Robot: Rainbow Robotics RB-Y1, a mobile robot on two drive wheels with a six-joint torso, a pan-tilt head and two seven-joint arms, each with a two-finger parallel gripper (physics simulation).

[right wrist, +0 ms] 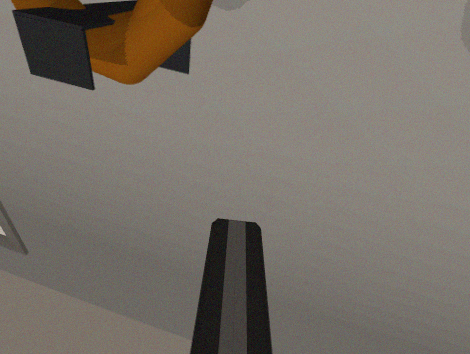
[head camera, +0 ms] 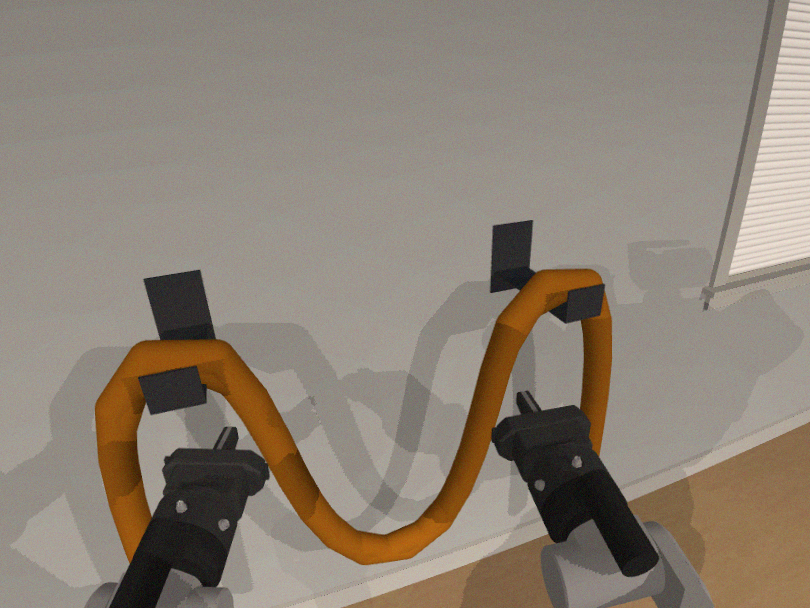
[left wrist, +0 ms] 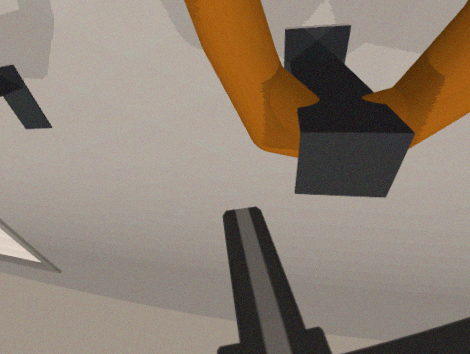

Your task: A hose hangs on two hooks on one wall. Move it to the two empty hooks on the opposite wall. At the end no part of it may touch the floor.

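Frame: origin at the robot's base, x ahead, y left, z up, level; centimetres.
Where they show: left gripper, between the fingertips: (head camera: 231, 432) (left wrist: 241, 221); right gripper, between the fingertips: (right wrist: 234, 236) (head camera: 522, 396).
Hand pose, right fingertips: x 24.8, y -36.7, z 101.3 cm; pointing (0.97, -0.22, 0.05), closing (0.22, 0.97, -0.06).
Each offset is from my right fingertips to the top centre of the thing. "spot": to the spot under its first point. Level surfaces: height alone.
An orange hose (head camera: 372, 546) (left wrist: 230, 45) (right wrist: 155, 35) lies over both dark hooks on this wall and sags in a U between them. The left hook @[spot: dx +18.4, dy +45.4, dz +1.7 cm] (head camera: 173, 390) (left wrist: 350, 162) and the right hook @[spot: dx +16.9, dy -24.3, dz +1.7 cm] (head camera: 584, 303) (right wrist: 57, 52) each bear a bend of it. My left gripper (head camera: 228, 430) (left wrist: 241, 221) is shut and empty, below and right of the left hook in the head camera. My right gripper (head camera: 523, 394) (right wrist: 234, 236) is shut and empty, below the right hook, between the hose's strands. The hose's lower ends are hidden or out of view.
A window with blinds @[spot: dx +40.8, dy -111.1, dz +17.0 cm] (head camera: 775, 163) is at the right of the wall. The brown floor @[dz -101.3 cm] (head camera: 752, 510) meets the wall at a pale baseboard (head camera: 706, 458) at the lower right. The opposite wall does not show in the head camera.
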